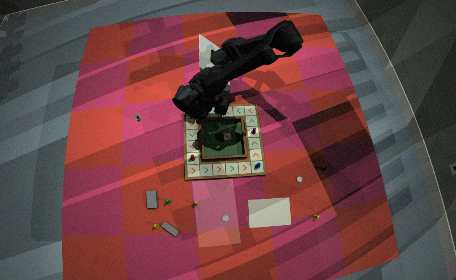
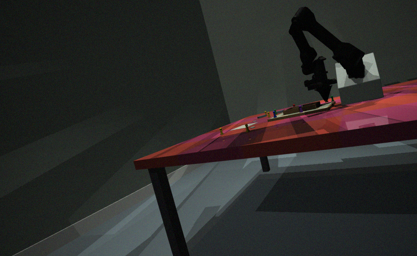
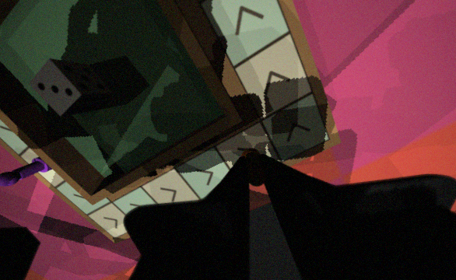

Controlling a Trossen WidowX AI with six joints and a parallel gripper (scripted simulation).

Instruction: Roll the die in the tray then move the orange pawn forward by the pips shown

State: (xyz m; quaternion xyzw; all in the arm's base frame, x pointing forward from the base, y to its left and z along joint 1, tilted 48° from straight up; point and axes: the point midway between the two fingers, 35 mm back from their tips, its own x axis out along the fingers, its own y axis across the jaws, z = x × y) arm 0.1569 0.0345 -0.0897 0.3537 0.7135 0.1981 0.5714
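Right now the orange pawn is 1 cm above my gripper tip. Round my gripper tip: red pawn: 18 cm ahead, 3 cm to the right; then green tray: 10 cm ahead, 8 cm to the left, 2 cm below; then grey-white die: 10 cm ahead, 9 cm to the left.
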